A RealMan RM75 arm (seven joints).
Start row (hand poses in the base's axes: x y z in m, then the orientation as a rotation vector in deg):
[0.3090 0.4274 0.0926 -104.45 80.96 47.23]
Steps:
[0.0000 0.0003 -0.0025 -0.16 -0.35 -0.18]
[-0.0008 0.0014 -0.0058 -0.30 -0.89 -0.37]
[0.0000 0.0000 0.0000 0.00 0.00 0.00]
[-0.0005 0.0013 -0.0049 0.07 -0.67 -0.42]
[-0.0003 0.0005 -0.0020 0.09 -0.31 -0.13]
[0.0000 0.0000 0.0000 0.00 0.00 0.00]
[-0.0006 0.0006 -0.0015 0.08 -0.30 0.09]
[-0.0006 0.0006 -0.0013 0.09 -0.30 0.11]
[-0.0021 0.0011 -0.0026 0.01 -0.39 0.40]
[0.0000 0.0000 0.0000 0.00 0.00 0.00]
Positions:
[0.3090 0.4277 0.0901 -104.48 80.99 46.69]
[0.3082 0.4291 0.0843 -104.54 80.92 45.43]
[0.3082 0.4291 0.0843 -104.54 80.92 45.43]
[0.3077 0.4304 0.0794 -104.24 80.79 44.58]
[0.3074 0.4309 0.0774 -104.11 80.64 44.25]
[0.3074 0.4309 0.0774 -104.11 80.64 44.25]
[0.3068 0.4315 0.0759 -104.17 80.33 44.04]
[0.3062 0.4321 0.0746 -104.24 79.99 43.84]
[0.3041 0.4332 0.0720 -104.62 79.41 43.66]
[0.3041 0.4332 0.0720 -104.62 79.41 43.66]

